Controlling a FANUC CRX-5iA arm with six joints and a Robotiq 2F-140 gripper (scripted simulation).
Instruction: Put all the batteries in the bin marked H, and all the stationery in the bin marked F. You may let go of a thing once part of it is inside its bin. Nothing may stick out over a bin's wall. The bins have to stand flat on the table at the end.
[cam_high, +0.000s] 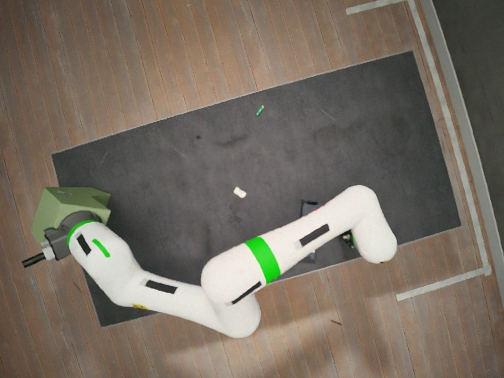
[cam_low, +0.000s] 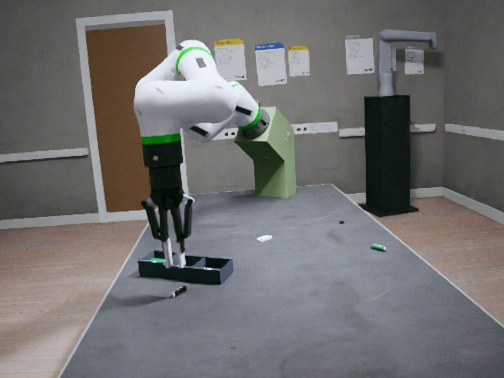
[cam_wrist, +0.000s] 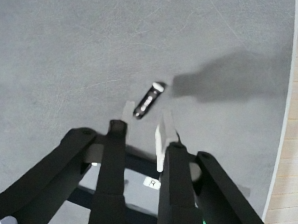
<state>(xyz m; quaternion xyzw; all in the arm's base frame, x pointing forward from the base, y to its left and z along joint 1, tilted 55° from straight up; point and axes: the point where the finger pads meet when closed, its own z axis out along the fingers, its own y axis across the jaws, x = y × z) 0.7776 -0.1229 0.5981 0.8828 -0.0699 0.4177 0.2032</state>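
Right now the black battery is 100 mm below my hand. Also, from my hand: tray (120 mm behind, 90 mm below, 30 mm to the left); green-and-white block (180 mm behind, 80 mm below, 20 mm to the right); white eraser-like piece (320 mm to the left, 320 mm behind, 100 mm below).
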